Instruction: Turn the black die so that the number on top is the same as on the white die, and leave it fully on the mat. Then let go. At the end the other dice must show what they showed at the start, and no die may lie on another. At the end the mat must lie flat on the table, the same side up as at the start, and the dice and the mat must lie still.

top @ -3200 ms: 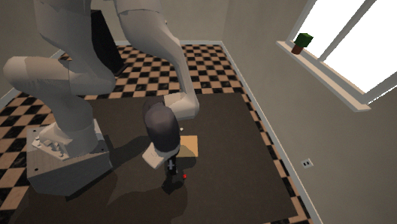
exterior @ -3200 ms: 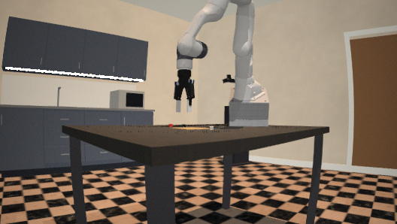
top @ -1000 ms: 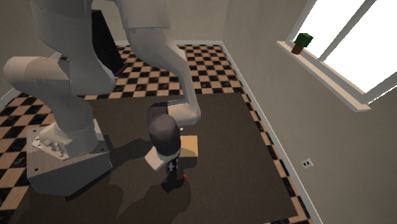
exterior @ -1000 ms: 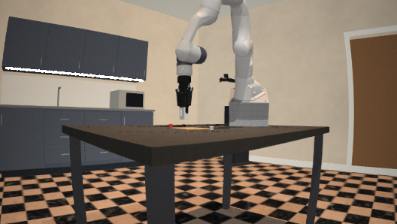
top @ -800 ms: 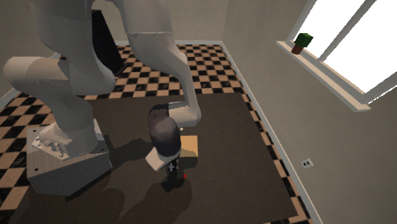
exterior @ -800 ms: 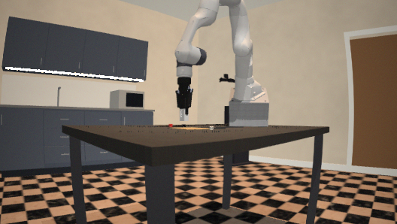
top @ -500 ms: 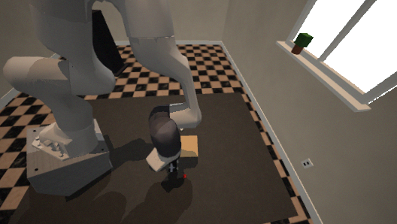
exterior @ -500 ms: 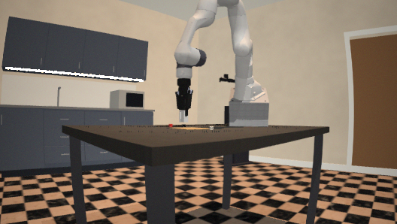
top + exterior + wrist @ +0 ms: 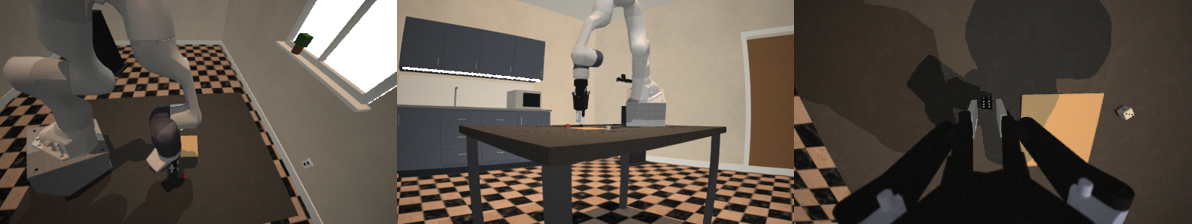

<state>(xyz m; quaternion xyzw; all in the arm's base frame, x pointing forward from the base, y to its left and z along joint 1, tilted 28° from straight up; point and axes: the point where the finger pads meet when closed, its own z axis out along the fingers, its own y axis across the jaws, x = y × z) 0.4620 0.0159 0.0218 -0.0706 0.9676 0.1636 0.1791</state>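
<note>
Now: hand 50 mm above the black die. The rest, counted from my hand: tan mat: 30 mm ahead, 140 mm to the left, 50 mm below; then white die: 30 mm behind, 240 mm to the left, 50 mm below; then red die: 60 mm ahead, 40 mm to the right, 50 mm below.
</note>
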